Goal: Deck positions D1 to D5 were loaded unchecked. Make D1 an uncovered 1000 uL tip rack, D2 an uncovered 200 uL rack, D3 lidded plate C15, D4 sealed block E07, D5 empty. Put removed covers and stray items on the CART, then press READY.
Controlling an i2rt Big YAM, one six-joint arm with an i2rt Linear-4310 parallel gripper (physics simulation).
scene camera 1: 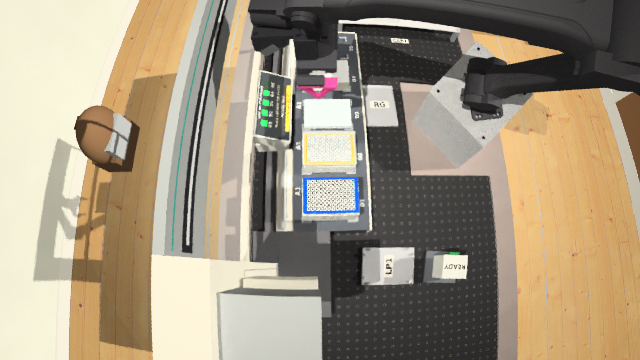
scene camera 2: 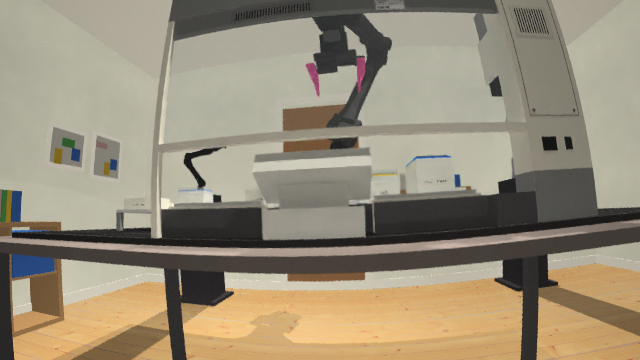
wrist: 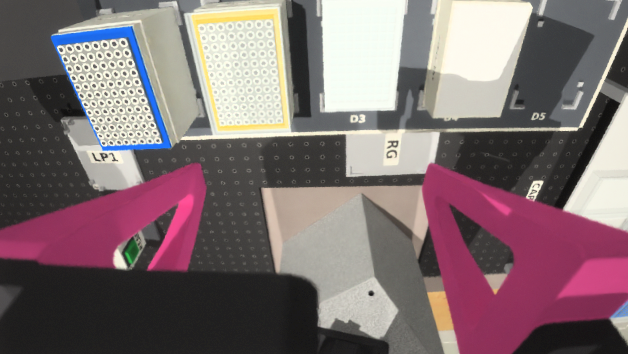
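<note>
A blue-rimmed rack with open tip holes stands at D1. A yellow-rimmed rack stands at D2, its holes showing. A pale flat-topped plate lies at D3. A taller cream block stands at D4, partly hidden by the arm in scene camera 1. No labware shows at D5 in the wrist view. The READY button has a green part. My gripper is open and empty, high above the deck. Lid, seal and codes cannot be read.
The grey RG plate lies beside the deck near D3 and D4. The LP1 plate is near READY. A display panel stands behind the deck. A sash bar crosses the hood front. The CART label shows right.
</note>
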